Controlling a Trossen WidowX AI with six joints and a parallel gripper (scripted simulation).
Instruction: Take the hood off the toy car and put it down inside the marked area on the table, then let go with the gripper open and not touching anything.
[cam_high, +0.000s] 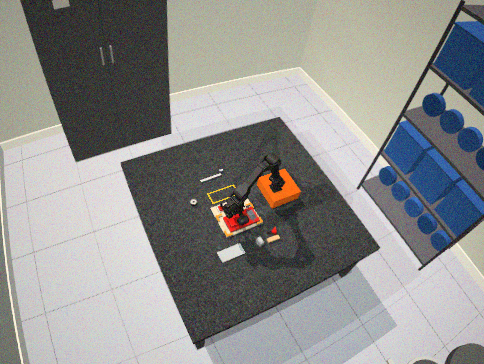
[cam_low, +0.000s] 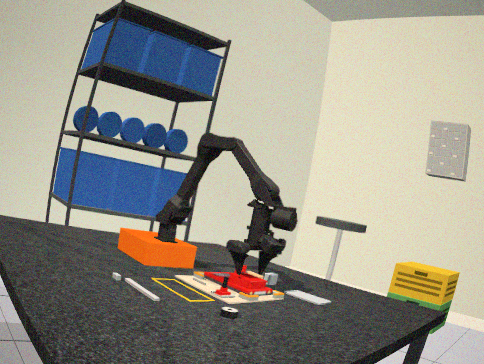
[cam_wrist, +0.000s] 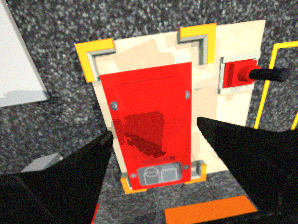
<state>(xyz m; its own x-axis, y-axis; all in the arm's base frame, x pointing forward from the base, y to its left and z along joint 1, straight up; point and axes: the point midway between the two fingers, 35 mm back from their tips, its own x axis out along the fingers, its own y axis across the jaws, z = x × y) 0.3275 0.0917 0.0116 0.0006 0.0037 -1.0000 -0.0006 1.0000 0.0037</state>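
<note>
The hood is 2 cm below my gripper tip.
</note>
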